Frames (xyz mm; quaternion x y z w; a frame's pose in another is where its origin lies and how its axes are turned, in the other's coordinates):
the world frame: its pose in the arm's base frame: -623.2 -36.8 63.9 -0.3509 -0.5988 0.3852 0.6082
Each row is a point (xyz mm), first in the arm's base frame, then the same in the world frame.
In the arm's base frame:
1: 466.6 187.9 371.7
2: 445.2 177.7 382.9
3: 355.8 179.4 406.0
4: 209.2 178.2 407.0
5: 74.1 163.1 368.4
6: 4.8 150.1 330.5
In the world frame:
1: 325.6 -223.4 -1084.9
2: 321.9 -236.9 -1062.8
3: 335.3 -252.4 -972.7
4: 336.7 -246.7 -826.2
5: 307.5 -212.8 -692.2
6: 279.5 -181.7 -623.9

